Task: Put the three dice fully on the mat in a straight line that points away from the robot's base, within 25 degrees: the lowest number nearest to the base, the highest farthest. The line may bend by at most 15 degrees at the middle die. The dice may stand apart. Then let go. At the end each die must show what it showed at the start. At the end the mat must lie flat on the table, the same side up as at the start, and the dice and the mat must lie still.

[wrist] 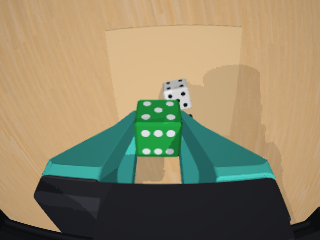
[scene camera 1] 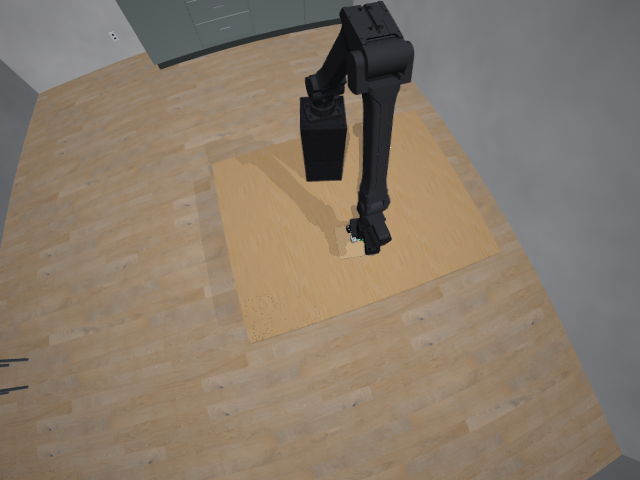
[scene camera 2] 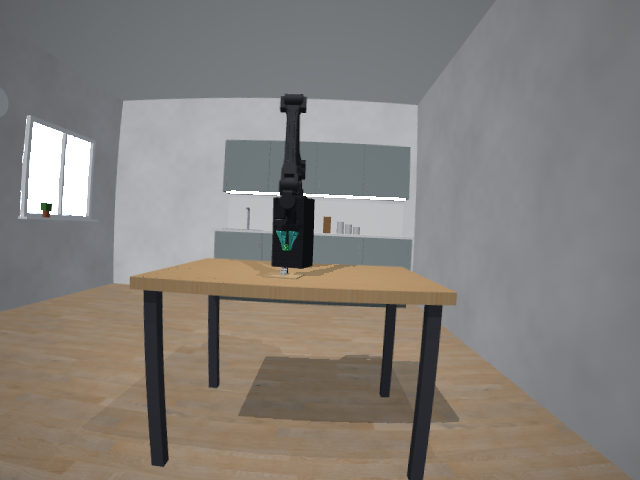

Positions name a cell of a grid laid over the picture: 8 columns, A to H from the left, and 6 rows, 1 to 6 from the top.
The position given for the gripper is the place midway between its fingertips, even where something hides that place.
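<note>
The wrist view shows a mat (wrist: D2), the gripper (wrist: D3) and a green die (wrist: D4).
</note>
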